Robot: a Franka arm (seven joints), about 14 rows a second.
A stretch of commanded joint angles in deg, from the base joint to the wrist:
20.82, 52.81, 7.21, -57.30, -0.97, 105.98, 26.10
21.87, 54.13, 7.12, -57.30, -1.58, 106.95, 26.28
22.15, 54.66, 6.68, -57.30, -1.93, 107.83, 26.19
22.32, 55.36, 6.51, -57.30, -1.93, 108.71, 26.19
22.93, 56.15, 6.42, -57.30, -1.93, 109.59, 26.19
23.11, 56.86, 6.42, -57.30, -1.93, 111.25, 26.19
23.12, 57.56, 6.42, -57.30, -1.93, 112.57, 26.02
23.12, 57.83, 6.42, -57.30, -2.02, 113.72, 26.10
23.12, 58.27, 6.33, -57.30, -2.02, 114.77, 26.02
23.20, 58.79, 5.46, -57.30, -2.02, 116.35, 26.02
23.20, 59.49, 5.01, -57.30, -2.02, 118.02, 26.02
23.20, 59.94, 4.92, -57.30, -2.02, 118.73, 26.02
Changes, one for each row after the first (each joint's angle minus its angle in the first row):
1.05, 1.32, -0.09, 0.00, -0.61, 0.97, 0.18
1.33, 1.85, -0.53, 0.00, -0.96, 1.85, 0.09
1.50, 2.55, -0.70, 0.00, -0.96, 2.73, 0.09
2.11, 3.34, -0.79, 0.00, -0.96, 3.61, 0.09
2.29, 4.05, -0.79, 0.00, -0.96, 5.27, 0.09
2.30, 4.75, -0.79, 0.00, -0.96, 6.59, -0.08
2.30, 5.02, -0.79, 0.00, -1.05, 7.74, 0.00
2.30, 5.46, -0.88, 0.00, -1.05, 8.79, -0.08
2.38, 5.98, -1.75, 0.00, -1.05, 10.37, -0.08
2.38, 6.68, -2.20, 0.00, -1.05, 12.04, -0.08
2.38, 7.13, -2.29, 0.00, -1.05, 12.75, -0.08

